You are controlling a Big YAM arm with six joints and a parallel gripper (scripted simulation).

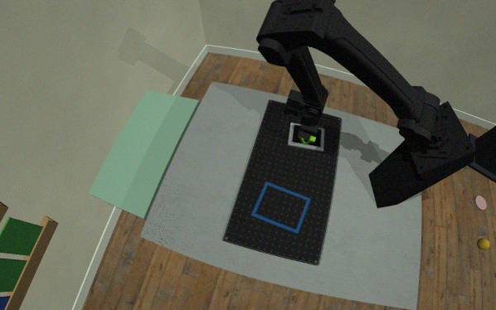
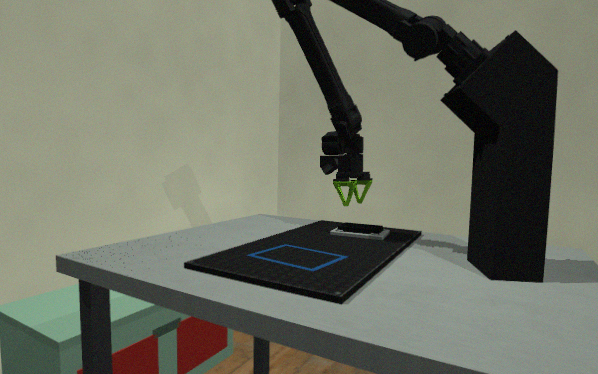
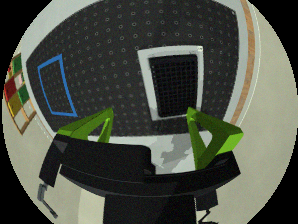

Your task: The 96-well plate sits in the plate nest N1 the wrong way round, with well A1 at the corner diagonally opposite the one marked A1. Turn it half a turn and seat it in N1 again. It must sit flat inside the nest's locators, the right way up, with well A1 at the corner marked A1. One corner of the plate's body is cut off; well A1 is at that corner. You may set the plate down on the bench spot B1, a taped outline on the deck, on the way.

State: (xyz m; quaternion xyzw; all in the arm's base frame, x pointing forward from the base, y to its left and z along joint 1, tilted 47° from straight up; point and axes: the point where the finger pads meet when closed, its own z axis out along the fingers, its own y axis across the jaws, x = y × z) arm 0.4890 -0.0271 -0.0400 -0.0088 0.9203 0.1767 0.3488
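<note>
The black 96-well plate lies 50 mm to the right of my hand and 90 mm below it. Round my hand: plate nest N1: 50 mm to the right, 100 mm below; then A1 mark: 90 mm ahead, 70 mm to the right, 90 mm below.
</note>
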